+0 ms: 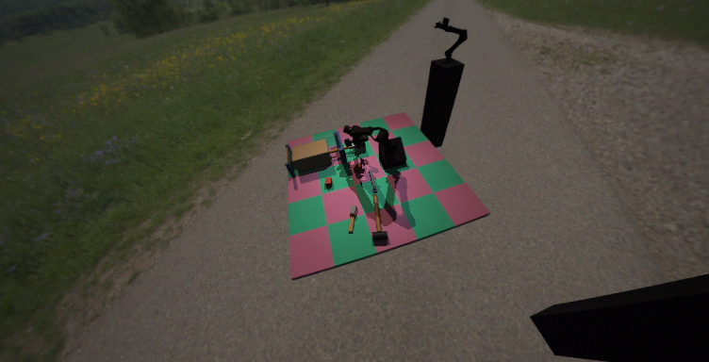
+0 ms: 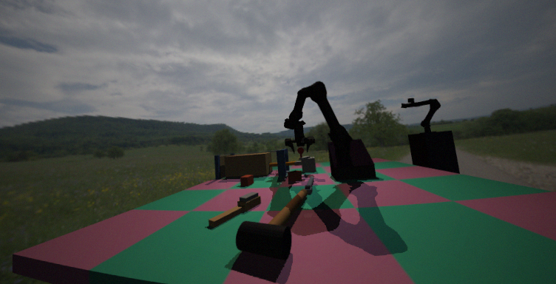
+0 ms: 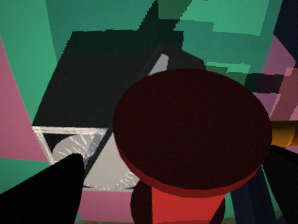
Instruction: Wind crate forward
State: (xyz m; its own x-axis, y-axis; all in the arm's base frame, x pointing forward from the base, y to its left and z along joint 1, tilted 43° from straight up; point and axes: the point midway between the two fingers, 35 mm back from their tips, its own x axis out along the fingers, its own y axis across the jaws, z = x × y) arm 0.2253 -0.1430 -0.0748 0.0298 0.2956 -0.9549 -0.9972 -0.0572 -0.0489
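The red knob lies 20 mm to the left of my gripper tip. From my gripper tip the other things lie so: grey winch 60 mm behind, 80 mm to the right, 100 mm below; frame 120 mm ahead, 70 mm to the right, 30 mm below; winch handle 20 mm behind, 20 mm to the right, 30 mm below.
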